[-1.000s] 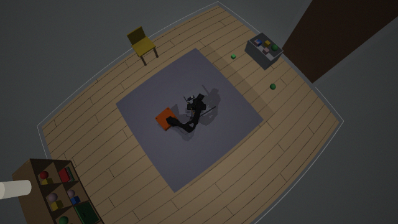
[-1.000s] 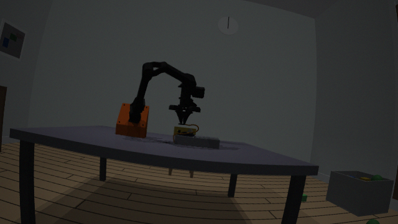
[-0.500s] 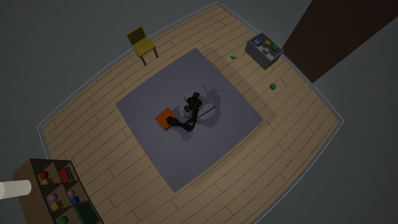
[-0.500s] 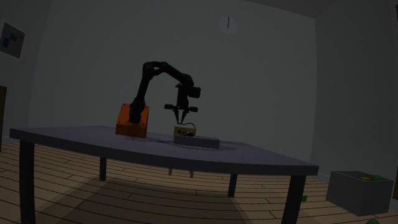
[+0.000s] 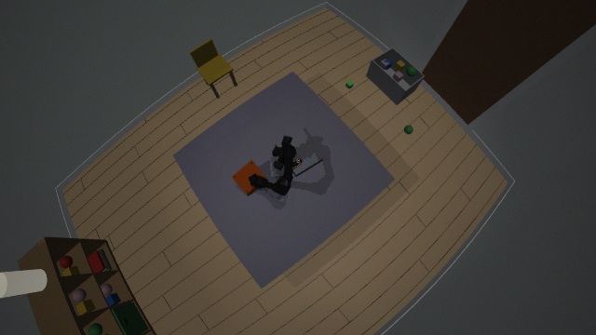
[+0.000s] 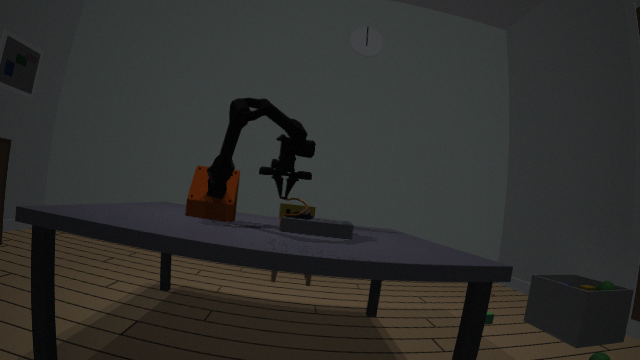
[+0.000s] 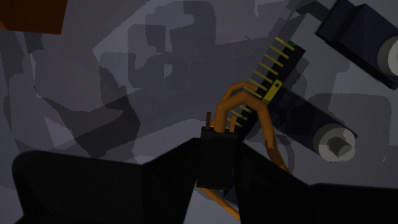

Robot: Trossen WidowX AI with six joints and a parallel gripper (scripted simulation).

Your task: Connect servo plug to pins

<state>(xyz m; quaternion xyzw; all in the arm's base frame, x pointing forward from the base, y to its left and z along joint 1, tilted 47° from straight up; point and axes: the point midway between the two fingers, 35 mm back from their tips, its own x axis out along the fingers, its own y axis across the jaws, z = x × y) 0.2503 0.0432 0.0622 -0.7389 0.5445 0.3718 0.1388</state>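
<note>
The yellow band lies 4 cm to the left of my gripper tip, 4 cm below it and 2 cm ahead of it. From my gripper tip the other things lie so: grey holder 18 cm ahead, 9 cm below, 2 cm to the left.
</note>
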